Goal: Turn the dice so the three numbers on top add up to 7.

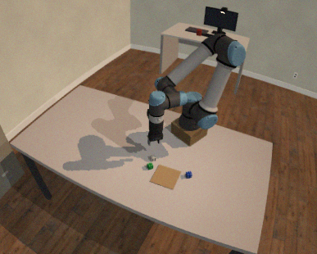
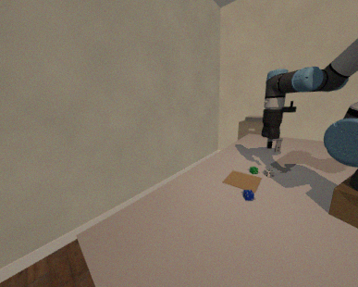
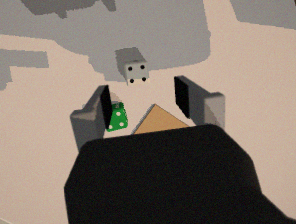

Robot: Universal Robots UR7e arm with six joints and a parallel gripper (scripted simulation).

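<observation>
Now: the white die 140 mm below my hand. From my hand the other things lie so: blue die (240 mm to the left, 140 mm below, 60 mm ahead); then green die (140 mm below, 70 mm ahead); then tan mat (150 mm below, 110 mm to the left, 100 mm ahead).
</observation>
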